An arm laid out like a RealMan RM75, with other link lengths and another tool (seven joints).
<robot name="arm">
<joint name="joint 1" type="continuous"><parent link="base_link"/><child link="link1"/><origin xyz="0 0 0.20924"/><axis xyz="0 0 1"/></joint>
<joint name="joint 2" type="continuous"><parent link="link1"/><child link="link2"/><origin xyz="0 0 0"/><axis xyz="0 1 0"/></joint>
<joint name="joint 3" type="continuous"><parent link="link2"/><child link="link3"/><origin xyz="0 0 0.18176"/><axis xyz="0 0 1"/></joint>
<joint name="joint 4" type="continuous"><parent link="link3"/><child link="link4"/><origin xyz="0 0 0"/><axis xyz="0 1 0"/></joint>
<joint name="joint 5" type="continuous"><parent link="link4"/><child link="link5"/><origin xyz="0 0 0.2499"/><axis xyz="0 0 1"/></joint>
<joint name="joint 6" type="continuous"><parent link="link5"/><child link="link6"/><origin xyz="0 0 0"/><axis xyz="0 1 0"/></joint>
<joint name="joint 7" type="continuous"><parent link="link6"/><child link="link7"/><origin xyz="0 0 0.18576"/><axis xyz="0 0 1"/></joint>
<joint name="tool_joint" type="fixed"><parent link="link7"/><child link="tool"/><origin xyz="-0.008 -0.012 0.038" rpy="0 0.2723 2.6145"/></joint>
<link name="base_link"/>
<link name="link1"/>
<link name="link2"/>
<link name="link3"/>
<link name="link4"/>
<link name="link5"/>
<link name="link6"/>
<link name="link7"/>
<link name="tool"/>
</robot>
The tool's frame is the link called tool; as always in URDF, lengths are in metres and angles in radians. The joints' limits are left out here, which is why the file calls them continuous.
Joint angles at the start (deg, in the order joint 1, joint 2, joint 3, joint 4, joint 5, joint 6, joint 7): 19.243 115.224 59.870 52.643 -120.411 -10.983 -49.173
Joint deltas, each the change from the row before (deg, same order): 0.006 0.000 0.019 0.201 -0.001 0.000 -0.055; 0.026 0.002 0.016 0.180 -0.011 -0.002 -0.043; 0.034 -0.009 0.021 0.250 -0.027 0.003 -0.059; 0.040 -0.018 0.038 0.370 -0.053 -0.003 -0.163; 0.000 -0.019 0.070 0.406 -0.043 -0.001 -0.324; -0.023 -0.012 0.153 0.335 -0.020 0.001 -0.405; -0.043 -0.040 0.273 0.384 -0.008 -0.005 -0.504; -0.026 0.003 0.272 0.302 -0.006 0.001 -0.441; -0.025 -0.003 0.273 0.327 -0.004 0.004 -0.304; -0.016 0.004 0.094 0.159 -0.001 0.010 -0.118; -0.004 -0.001 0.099 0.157 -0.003 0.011 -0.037; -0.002 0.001 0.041 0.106 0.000 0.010 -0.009; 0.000 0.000 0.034 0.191 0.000 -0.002 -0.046; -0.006 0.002 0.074 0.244 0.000 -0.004 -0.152
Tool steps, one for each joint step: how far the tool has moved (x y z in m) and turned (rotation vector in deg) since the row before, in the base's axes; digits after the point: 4 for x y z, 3 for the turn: -0.0016 0.0004 0.0003 0.049 0.076 0.182; -0.0017 0.0004 0.0002 0.044 0.068 0.188; -0.0022 0.0005 0.0004 0.057 0.073 0.264; -0.0032 0.0008 0.0006 0.094 0.030 0.424; -0.0032 0.0008 0.0009 0.122 -0.075 0.467; -0.0023 0.0009 0.0012 0.178 -0.141 0.376; -0.0022 0.0013 0.0022 0.305 -0.182 0.383; -0.0019 0.0012 0.0019 0.274 -0.136 0.302; -0.0020 0.0012 0.0019 0.285 -0.006 0.257; -0.0010 0.0004 0.0007 0.097 0.016 0.121; -0.0010 0.0005 0.0007 0.104 0.082 0.093; -0.0008 0.0002 0.0003 0.046 0.065 0.066; -0.0015 0.0003 0.0004 0.067 0.079 0.158; -0.0018 0.0005 0.0007 0.112 0.029 0.225
